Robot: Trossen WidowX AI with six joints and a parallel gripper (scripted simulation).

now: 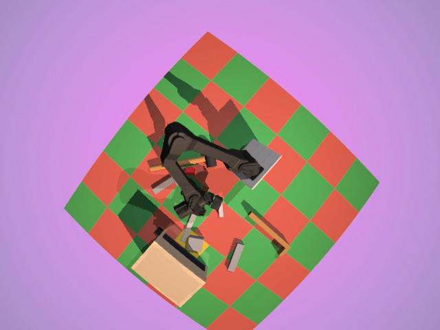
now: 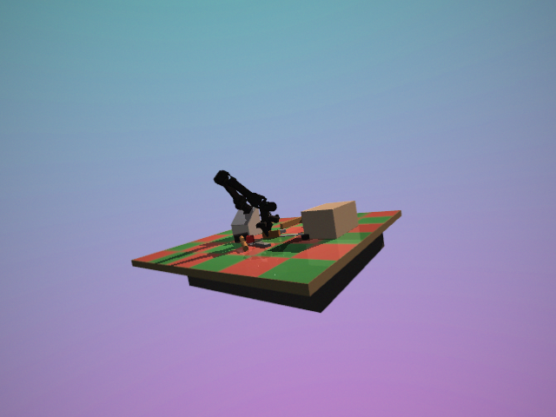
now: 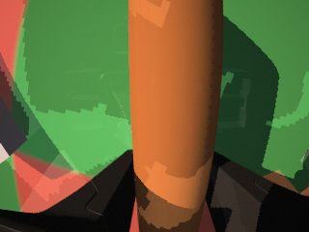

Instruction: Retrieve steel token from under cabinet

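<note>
Right now my gripper tip is 11 cm to the right of the pale bar and 1 cm past it. Round my gripper tip: grey block 21 cm ahead, 15 cm to the left, 1 cm above; then grey t-shaped tool 16 cm to the right, 7 cm ahead; then red cube 12 cm to the right, 4 cm behind, 1 cm above.
</note>
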